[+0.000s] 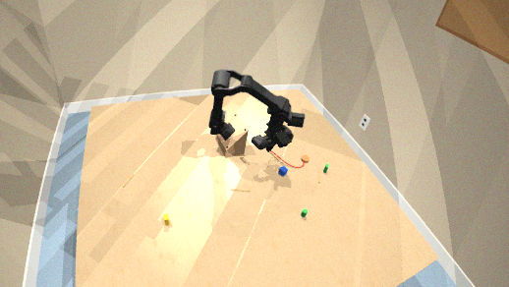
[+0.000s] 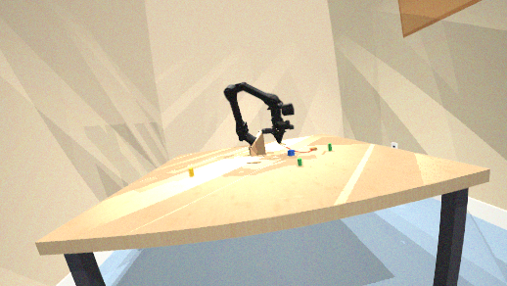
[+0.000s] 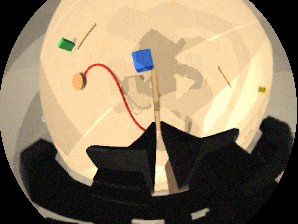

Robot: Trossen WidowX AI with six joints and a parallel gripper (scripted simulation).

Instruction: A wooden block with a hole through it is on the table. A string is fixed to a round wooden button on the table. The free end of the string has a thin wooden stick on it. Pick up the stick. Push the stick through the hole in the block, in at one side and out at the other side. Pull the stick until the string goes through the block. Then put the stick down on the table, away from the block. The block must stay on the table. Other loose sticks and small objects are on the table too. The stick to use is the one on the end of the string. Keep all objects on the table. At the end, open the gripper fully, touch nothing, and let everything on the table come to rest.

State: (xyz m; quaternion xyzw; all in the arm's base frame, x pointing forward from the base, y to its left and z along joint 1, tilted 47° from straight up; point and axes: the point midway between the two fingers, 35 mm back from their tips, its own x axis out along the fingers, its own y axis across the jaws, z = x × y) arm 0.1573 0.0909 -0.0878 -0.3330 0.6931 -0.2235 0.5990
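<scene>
The blue cube is 9 cm ahead of my gripper tip, 4 cm below it and 3 cm to the left of it. The rest, counted from my gripper tip: thin wooden stick 1 cm ahead; then round wooden button 18 cm to the left, 6 cm ahead, 5 cm below; then yellow piece 50 cm to the right, 15 cm ahead, 4 cm below.
</scene>
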